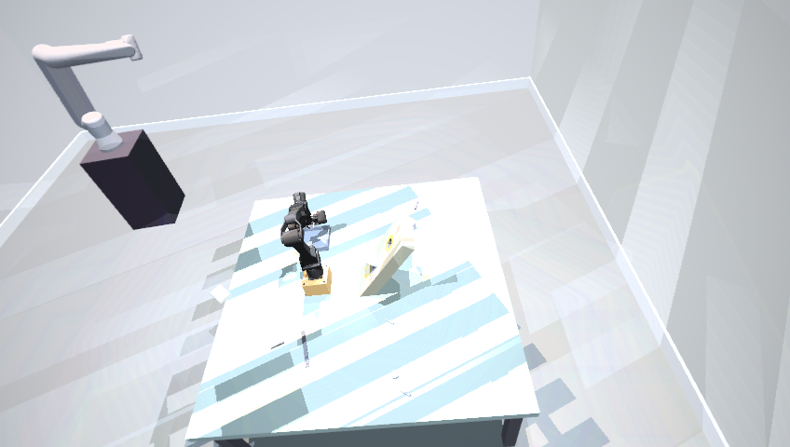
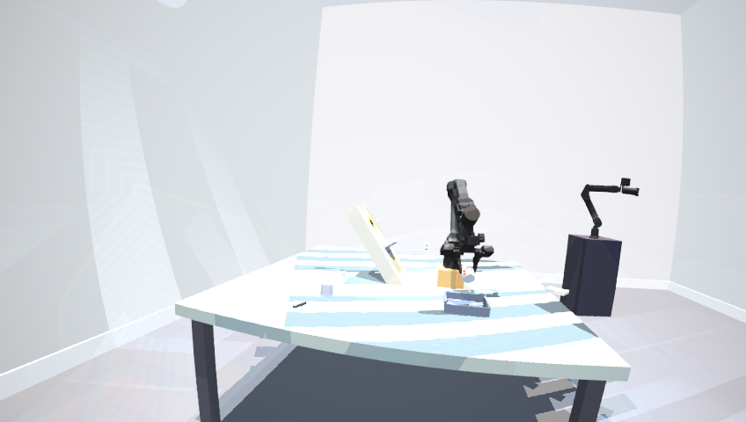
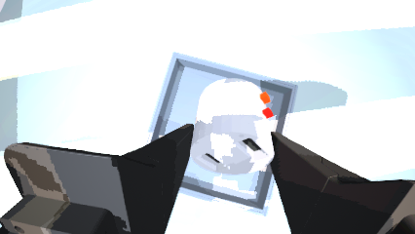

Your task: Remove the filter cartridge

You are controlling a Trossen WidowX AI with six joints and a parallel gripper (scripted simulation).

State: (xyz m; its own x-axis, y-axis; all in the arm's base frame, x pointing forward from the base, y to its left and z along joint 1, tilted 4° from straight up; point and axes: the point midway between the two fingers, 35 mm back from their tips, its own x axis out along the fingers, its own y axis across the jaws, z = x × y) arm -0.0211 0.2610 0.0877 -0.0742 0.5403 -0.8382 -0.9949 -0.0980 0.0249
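The blue-grey tray lies 110 mm below my gripper tip. From my gripper tip the other things lie so: round filter cartridge: right at my gripper tip; cream service panel: 350 mm ahead, 310 mm to the right, 40 mm above.
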